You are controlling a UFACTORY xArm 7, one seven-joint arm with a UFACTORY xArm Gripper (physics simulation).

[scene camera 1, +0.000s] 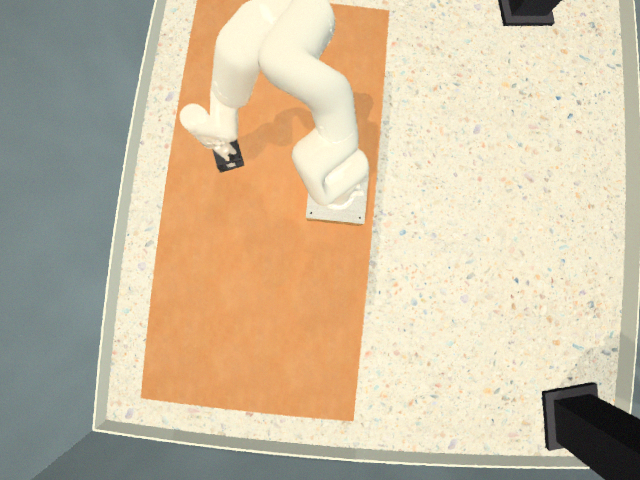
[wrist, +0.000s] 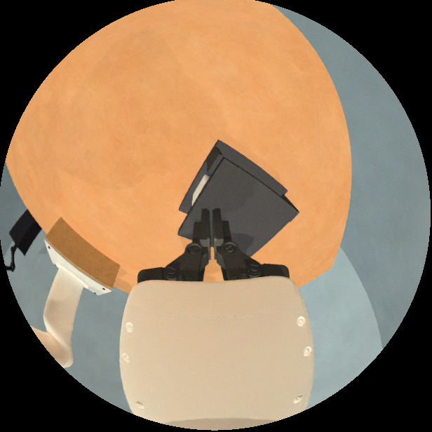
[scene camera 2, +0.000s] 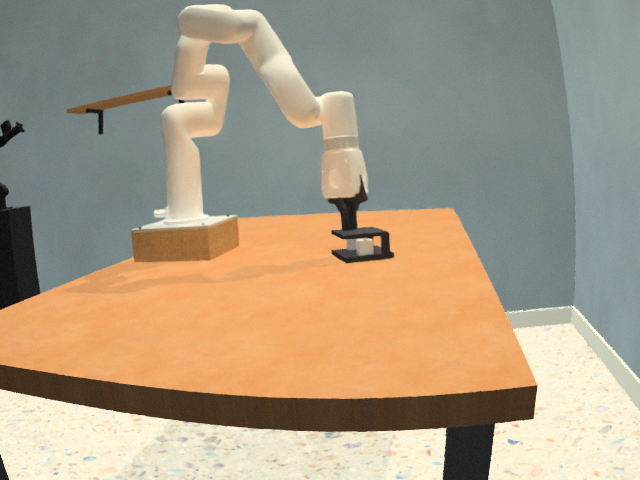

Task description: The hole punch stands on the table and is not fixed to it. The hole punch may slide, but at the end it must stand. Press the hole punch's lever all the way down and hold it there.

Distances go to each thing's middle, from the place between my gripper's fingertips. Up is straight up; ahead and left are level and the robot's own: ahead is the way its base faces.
Now: the flat black lever (wrist: 255, 212) 3 cm to the right of my hand, 2 cm below it and 2 cm ahead of it. Also, from my hand: black hole punch (scene camera 2: 357, 250): 3 cm to the right, 3 cm below, 2 cm ahead.
